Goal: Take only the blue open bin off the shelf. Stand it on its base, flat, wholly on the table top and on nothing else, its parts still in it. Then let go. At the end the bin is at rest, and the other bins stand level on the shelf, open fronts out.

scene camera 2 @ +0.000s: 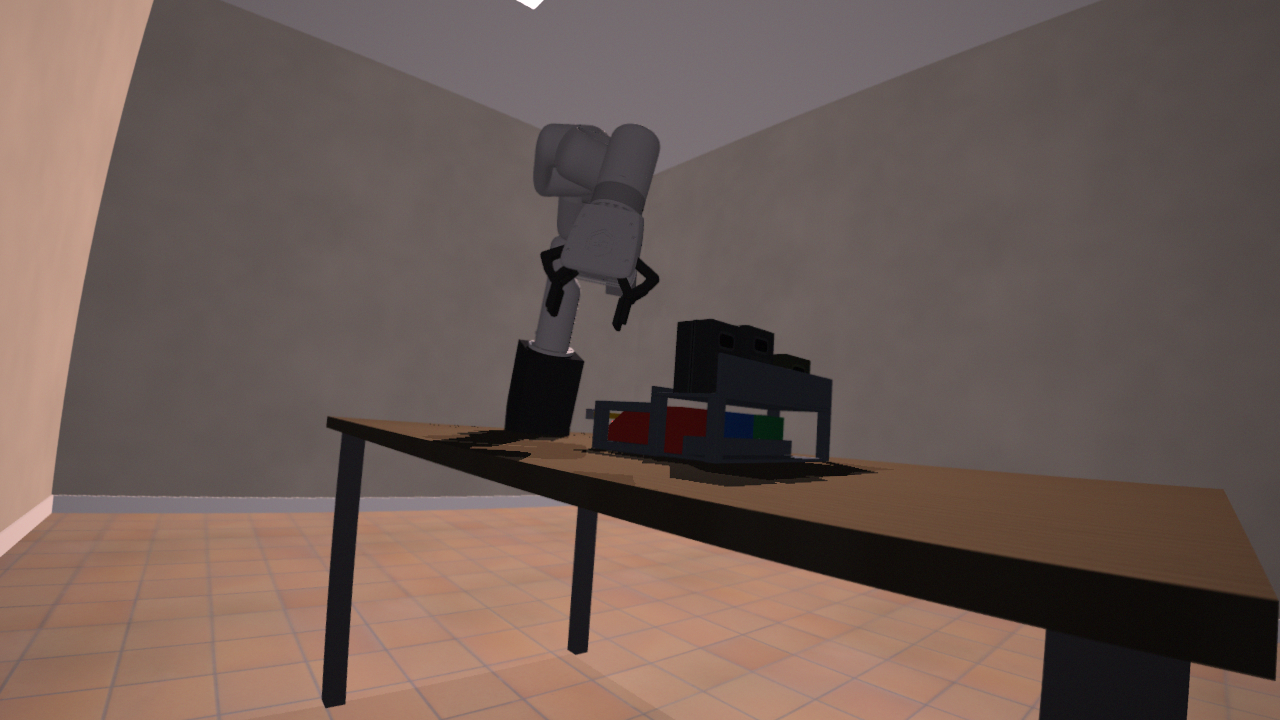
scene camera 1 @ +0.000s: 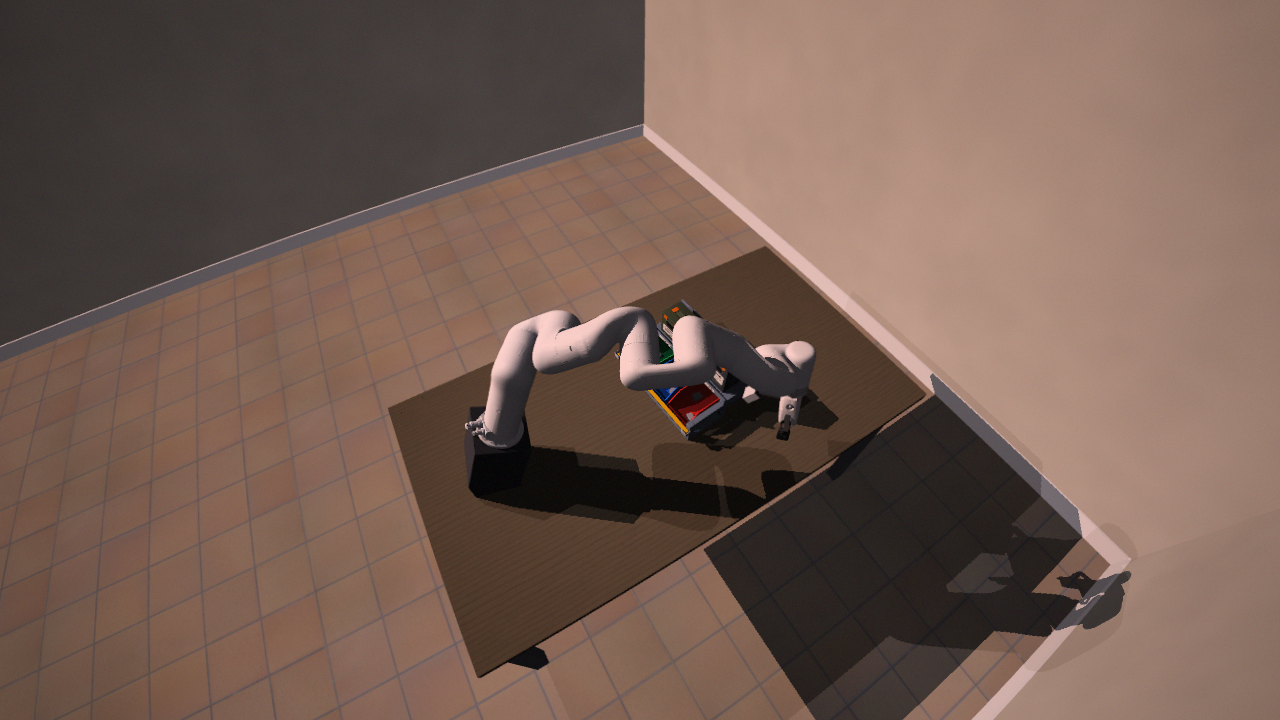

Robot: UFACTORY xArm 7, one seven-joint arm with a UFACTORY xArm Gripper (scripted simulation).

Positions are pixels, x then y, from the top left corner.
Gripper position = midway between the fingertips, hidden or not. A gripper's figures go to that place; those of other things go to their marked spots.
Labels:
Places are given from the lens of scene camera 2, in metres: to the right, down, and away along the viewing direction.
my gripper [scene camera 2: 583,321]: -0.08, -0.05, 0.74
blue bin [scene camera 2: 737,425]: 0.18, 0.12, 1.00
red bin [scene camera 2: 680,421]: 0.07, 0.10, 0.89
The marked spots on the blue bin and the red bin are 0.16 m apart.

